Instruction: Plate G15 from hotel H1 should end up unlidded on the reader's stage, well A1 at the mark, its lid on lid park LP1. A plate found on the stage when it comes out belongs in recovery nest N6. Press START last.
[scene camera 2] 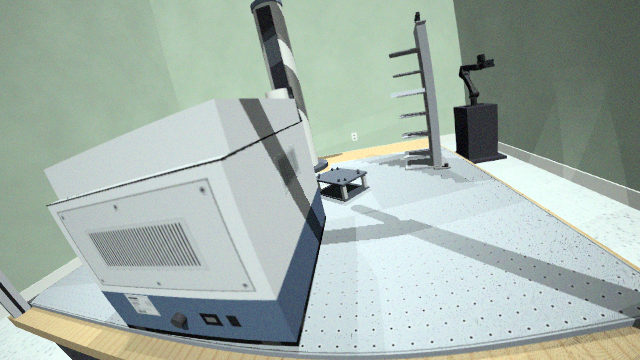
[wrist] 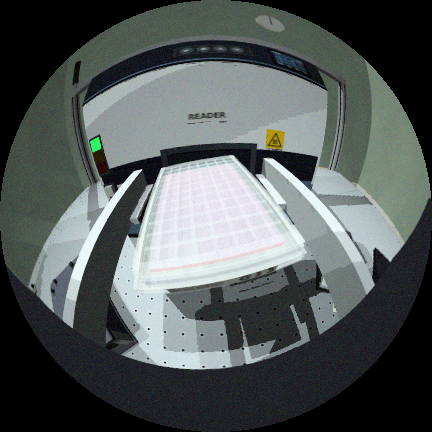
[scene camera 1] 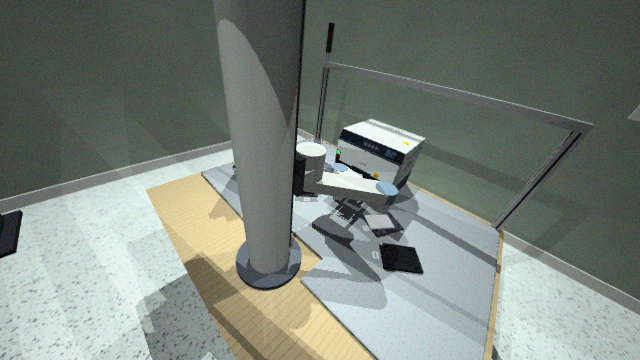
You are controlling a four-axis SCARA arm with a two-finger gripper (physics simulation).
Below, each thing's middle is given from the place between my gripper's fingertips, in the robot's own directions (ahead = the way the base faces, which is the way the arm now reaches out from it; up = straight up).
Labels:
The recovery nest N6 [scene camera 1: 394,257] is 390 mm to the right of my hand, 160 mm behind it and 140 mm below it.

